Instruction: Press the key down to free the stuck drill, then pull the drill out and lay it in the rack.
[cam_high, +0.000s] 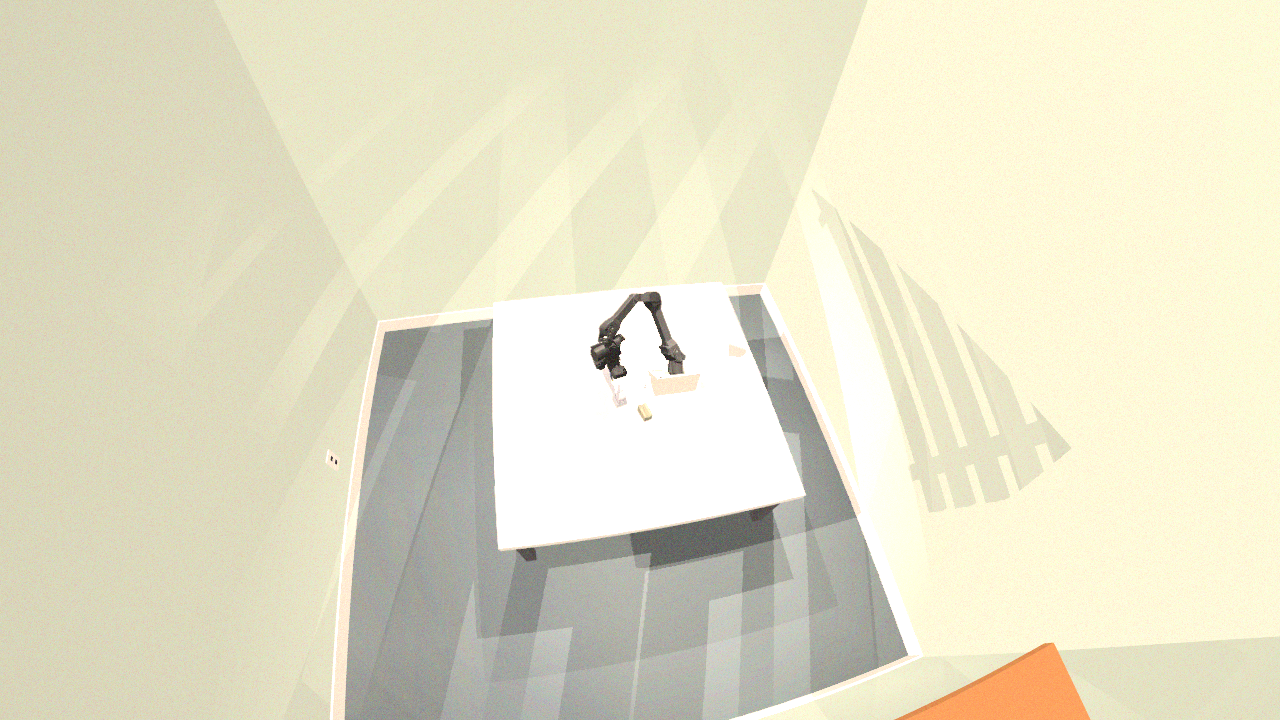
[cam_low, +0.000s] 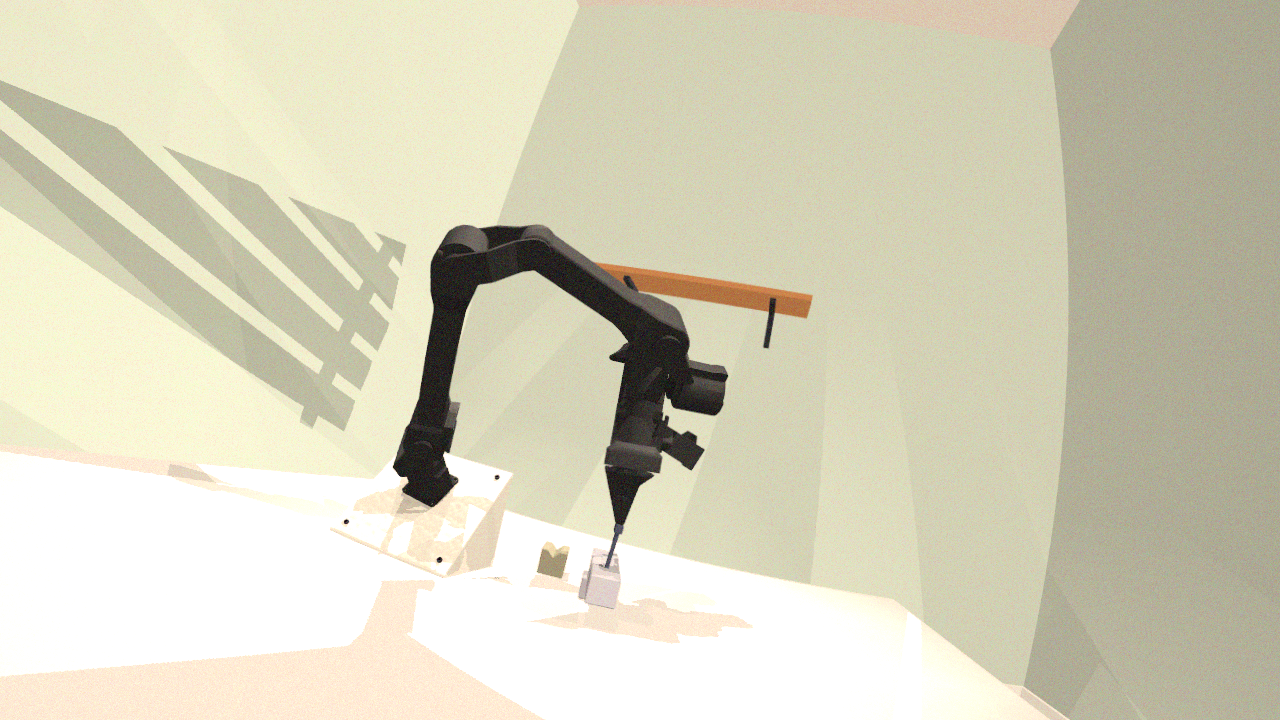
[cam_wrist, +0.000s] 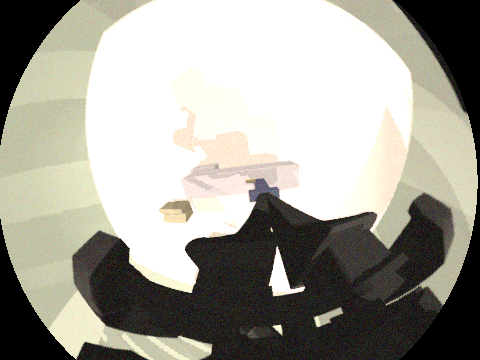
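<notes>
My gripper tip is now 3 cm above the small dark key. From my gripper tip the other things lie so: light grey box: 2 cm behind, 3 cm to the left, 8 cm below; then rack: 15 cm behind, 16 cm to the left, 10 cm below; then drill: 2 cm behind, 5 cm to the left, 7 cm below.
</notes>
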